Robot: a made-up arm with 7 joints. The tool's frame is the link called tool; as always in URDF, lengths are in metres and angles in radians.
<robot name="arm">
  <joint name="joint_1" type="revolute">
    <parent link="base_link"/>
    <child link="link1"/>
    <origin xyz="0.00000 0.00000 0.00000"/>
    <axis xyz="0 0.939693 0.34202"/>
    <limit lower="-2.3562" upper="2.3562" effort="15" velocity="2.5"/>
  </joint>
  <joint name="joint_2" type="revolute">
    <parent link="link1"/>
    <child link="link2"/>
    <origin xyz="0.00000 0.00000 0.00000"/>
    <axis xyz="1 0 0"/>
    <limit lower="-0.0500" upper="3.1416" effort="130" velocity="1.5"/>
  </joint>
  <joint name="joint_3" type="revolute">
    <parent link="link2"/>
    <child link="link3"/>
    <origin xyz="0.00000 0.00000 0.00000"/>
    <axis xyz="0 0 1"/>
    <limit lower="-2.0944" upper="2.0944" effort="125" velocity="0.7"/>
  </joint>
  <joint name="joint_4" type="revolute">
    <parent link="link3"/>
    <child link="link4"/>
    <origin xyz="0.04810 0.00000 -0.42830"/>
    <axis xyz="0 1 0"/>
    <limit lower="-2.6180" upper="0.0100" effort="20" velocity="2.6"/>
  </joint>
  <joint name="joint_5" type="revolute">
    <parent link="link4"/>
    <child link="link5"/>
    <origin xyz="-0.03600 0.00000 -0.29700"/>
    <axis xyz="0 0 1"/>
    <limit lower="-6.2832" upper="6.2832" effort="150" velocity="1.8"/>
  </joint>
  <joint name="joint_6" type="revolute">
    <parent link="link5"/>
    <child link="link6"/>
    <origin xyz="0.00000 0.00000 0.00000"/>
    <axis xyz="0 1 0"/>
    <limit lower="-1.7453" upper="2.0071" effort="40" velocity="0.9"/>
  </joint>
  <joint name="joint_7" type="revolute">
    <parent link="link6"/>
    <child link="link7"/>
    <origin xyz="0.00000 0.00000 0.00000"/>
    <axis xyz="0 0 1"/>
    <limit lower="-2.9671" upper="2.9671" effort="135" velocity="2.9"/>
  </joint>
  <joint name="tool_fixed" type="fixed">
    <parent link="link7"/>
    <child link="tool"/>
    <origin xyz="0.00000 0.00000 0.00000"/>
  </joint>
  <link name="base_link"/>
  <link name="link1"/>
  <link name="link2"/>
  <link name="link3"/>
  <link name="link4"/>
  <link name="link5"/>
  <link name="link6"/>
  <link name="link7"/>
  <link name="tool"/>
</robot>
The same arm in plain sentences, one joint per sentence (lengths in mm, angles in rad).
The arm has seven revolute joints in a row. What follows holds with every joint at zero, and every direction is one of the base frame's.
The first joint lies at the same point as the base frame's origin and turns about the direction (0, 0.9397, 0.342), from -2.3562 to 2.3562 rad.
The second joint lies at the same point as the first joint and turns about +x, from -0.0500 to 3.1416 rad.
The third joint lies at the same point as the second joint and turns about +z, from -2.0944 to 2.0944 rad.
The fourth joint lies 48.1 mm along +x and 428.3 mm along -z from the third joint and turns about +y, from -2.6180 to 0.0100 rad.
The fifth joint lies 36.0 mm along -x and 297.0 mm along -z from the fourth joint and turns about +z, from -6.2832 to 6.2832 rad.
The sixth joint lies at the same point as the fifth joint and turns about +y, from -1.7453 to 2.0071 rad.
The seventh joint lies at the same point as the sixth joint and turns about +z, from -2.9671 to 2.9671 rad.
The tool frame, which is the frame that the pose is given for, lies at the same point as the seventh joint; its axes are parallel to the base frame's.

